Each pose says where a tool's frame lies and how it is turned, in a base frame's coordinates. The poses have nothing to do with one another.
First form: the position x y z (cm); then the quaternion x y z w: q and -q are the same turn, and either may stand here.
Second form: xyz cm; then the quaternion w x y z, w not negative. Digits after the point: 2 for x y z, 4 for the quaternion.
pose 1, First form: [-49.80, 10.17, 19.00, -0.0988, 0.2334, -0.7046, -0.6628]
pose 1, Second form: [-49.80, 10.17, 19.00, 0.6628, 0.0988, -0.2334, 0.7046]
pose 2, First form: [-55.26, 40.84, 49.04, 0.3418, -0.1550, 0.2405, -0.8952]
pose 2, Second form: [-55.26, 40.84, 49.04, 0.8952, -0.3418, 0.1550, -0.2405]
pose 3, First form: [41.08, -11.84, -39.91, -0.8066, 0.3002, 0.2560, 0.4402]
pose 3, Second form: [41.08, -11.84, -39.91, 0.4402, -0.8066, 0.3002, 0.2560]
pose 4, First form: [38.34, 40.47, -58.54, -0.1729, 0.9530, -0.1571, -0.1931]
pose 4, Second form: [38.34, 40.47, -58.54, 0.1931, 0.1729, -0.9530, 0.1571]
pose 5, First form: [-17.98, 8.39, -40.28, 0.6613, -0.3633, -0.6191, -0.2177]
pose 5, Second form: [-17.98, 8.39, -40.28, 0.2177, -0.6613, 0.3633, 0.6191]
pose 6, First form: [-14.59, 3.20, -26.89, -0.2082, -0.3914, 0.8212, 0.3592]
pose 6, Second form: [-14.59, 3.20, -26.89, 0.3592, -0.2082, -0.3914, 0.8212]
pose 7, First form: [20.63, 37.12, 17.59, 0.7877, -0.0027, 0.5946, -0.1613]
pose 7, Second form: [20.63, 37.12, 17.59, 0.1613, -0.7877, 0.0027, -0.5946]
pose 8, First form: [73.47, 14.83, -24.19, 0.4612, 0.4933, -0.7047, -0.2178]
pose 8, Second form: [73.47, 14.83, -24.19, 0.2178, -0.4612, -0.4933, 0.7047]
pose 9, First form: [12.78, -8.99, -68.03, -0.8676, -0.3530, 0.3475, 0.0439]
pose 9, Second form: [12.78, -8.99, -68.03, 0.0439, -0.8676, -0.3530, 0.3475]
